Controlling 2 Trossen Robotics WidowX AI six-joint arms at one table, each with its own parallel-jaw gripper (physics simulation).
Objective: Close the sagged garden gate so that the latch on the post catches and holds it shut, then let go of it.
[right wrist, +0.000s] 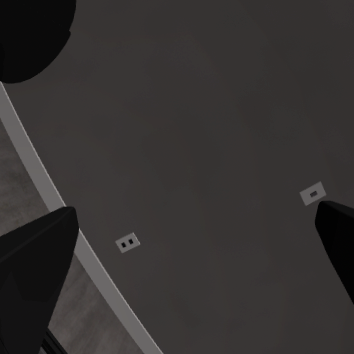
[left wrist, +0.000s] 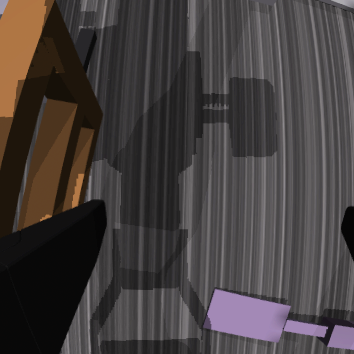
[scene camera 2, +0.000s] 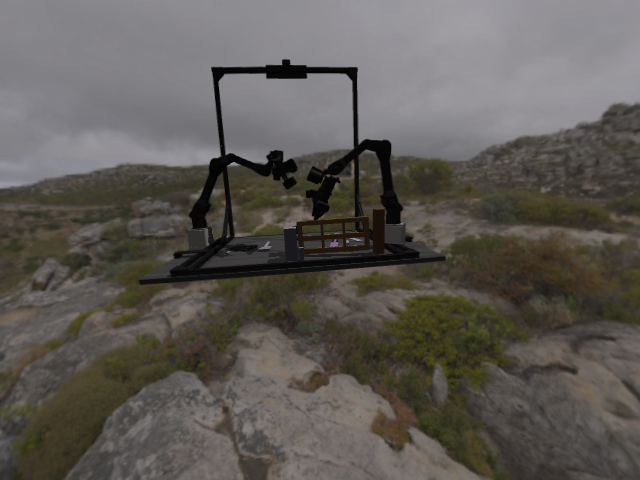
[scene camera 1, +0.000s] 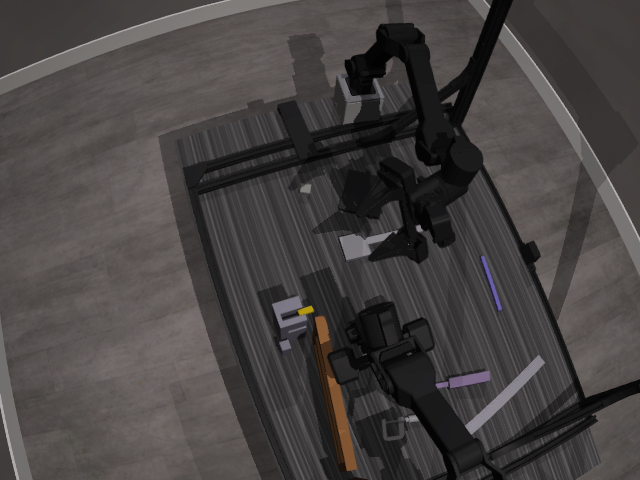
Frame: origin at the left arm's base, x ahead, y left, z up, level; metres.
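Where they show: left gripper, fingertip midpoint: (left wrist: 228, 215) (scene camera 2: 313, 218); right gripper, fingertip midpoint: (right wrist: 200, 216) (scene camera 2: 285, 169) (scene camera 1: 363, 238); left arm's base, origin of the base link: (scene camera 2: 393, 223); right arm's base, origin of the base link: (scene camera 2: 199, 227) (scene camera 1: 360, 85).
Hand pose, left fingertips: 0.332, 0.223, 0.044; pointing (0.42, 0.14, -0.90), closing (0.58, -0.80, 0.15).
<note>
Each offset is from my left fingertips to the top centre of the thing, as dx, dy, dz. "spot": to the spot under its first point.
The orange-brown gate @[-0.115, +0.086, +0.012] (scene camera 1: 338, 403) (scene camera 2: 367, 232) (left wrist: 20, 45) stands upright; its free end is beside the grey latch post @[spot: +0.019, +0.171, -0.050] (scene camera 1: 290, 315) (scene camera 2: 291, 243), with a small gap in scene camera 1. A yellow latch piece @[spot: +0.031, +0.142, -0.022] (scene camera 1: 306, 310) juts from the post top toward that end. Whether it catches the gate is not clear. The brown hinge post @[spot: -0.309, -0.038, -0.055] (scene camera 2: 378, 231) stands at the gate's other end. My left gripper (scene camera 1: 381, 351) (scene camera 2: 319, 210) (left wrist: 228, 215) is open and empty, above and beside the gate; one finger overlaps it in view. My right gripper (scene camera 1: 365, 236) (scene camera 2: 292, 174) (right wrist: 200, 216) is open and empty, raised away from the gate.
A mauve tool @[-0.019, -0.191, -0.126] (scene camera 1: 469, 379) (left wrist: 247, 315), a grey clamp @[spot: -0.148, -0.088, -0.145] (scene camera 1: 383, 428) and a pale strip @[-0.018, -0.356, -0.156] (scene camera 1: 506, 395) lie on the gate's right in scene camera 1. A white scraper @[+0.285, +0.030, -0.145] (scene camera 1: 354, 246), a purple stick @[+0.257, -0.258, -0.148] (scene camera 1: 491, 283) and a small pale block @[+0.352, +0.239, -0.140] (scene camera 1: 305, 189) lie higher up.
</note>
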